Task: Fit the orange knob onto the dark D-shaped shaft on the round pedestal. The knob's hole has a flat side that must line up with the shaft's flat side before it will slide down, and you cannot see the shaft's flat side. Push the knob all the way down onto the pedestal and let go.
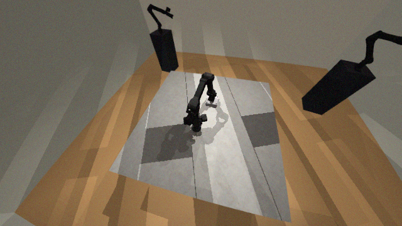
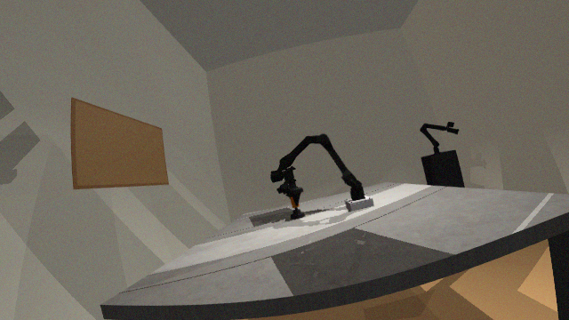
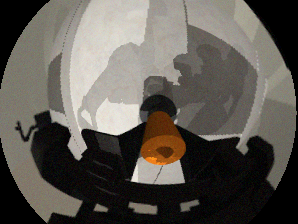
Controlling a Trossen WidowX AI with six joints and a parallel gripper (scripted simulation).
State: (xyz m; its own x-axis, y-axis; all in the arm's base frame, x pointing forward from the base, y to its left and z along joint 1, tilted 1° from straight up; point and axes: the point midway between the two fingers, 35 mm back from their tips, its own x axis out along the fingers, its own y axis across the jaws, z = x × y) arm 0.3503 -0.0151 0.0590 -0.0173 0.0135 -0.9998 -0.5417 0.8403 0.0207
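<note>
Right now the orange knob is 20 mm above my gripper tip. From my gripper tip the other things lie so: dark round pedestal (40 mm below).
</note>
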